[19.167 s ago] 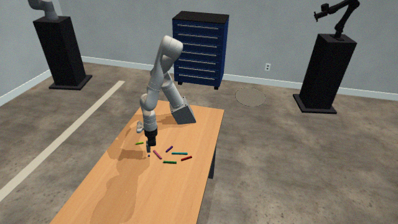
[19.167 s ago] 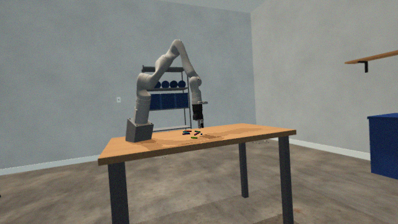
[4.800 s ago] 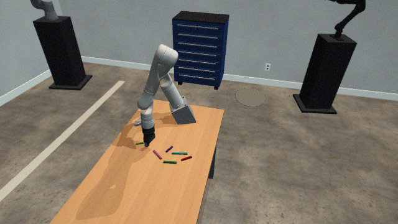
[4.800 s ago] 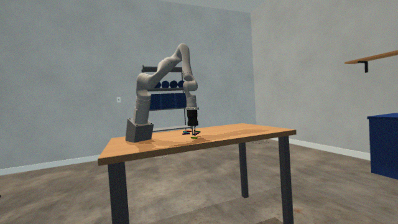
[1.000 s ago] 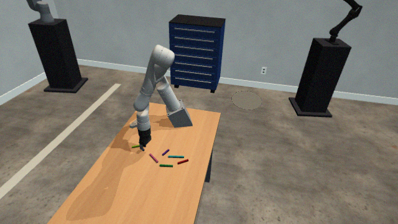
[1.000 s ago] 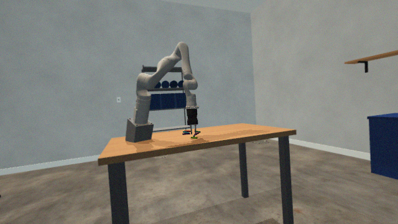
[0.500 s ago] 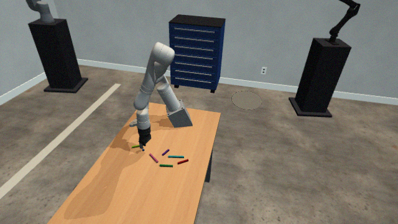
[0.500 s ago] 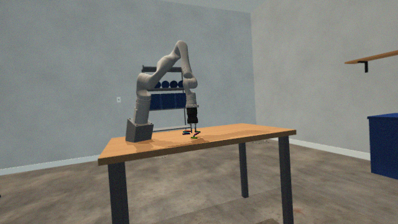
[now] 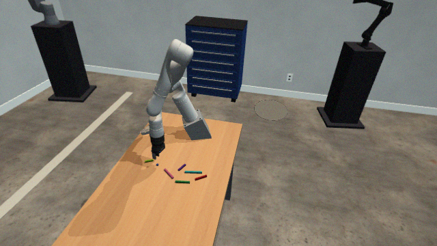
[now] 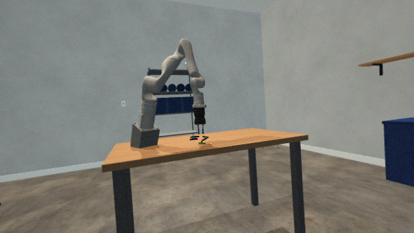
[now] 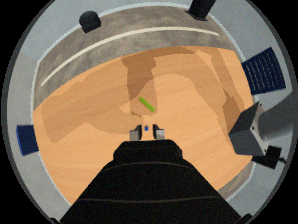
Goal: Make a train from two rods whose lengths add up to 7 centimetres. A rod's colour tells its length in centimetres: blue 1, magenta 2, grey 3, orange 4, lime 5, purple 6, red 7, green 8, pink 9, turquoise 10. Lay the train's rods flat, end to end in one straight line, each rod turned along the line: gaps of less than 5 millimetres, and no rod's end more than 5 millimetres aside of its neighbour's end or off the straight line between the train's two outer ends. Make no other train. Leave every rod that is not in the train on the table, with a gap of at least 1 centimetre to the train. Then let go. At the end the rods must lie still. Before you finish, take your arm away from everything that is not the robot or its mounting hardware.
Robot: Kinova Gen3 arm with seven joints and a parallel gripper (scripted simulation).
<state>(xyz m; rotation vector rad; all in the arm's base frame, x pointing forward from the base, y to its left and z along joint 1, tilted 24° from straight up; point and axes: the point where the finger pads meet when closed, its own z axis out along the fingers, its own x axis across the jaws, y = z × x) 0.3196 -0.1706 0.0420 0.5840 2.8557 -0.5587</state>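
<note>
My gripper is now 15 cm to the right of the purple rod, 7 cm above it and 2 cm short of it. The rest, counted from my hand: pink rod (8 cm to the left, 7 cm below, 7 cm ahead); then lime rod (7 cm below, 5 cm to the right, 3 cm behind); then blue rod (7 cm below).
</note>
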